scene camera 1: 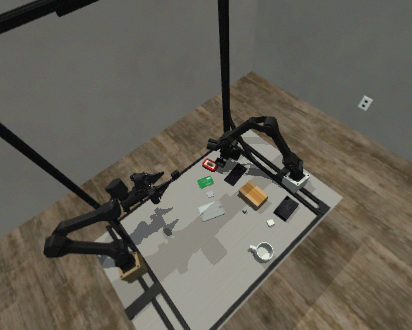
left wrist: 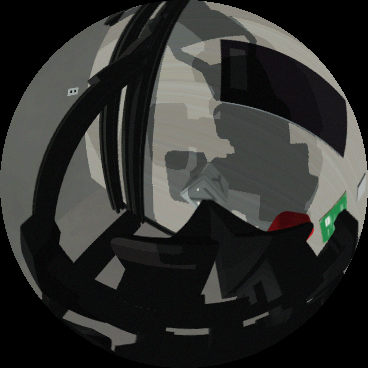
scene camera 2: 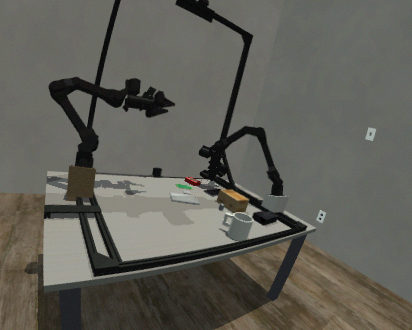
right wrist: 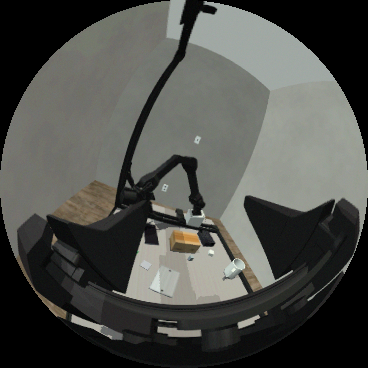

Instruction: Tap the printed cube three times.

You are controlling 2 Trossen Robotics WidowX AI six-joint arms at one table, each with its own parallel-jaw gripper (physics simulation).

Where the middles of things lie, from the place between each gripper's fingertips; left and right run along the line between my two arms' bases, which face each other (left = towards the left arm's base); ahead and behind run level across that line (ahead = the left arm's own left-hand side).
I see the black tablet (left wrist: 252, 75) 140 mm ahead of my left hand, 20 mm to the right of it and 20 mm below it.
My right hand is 60 mm past the black tablet, 390 mm to the right of it and 410 mm above it.
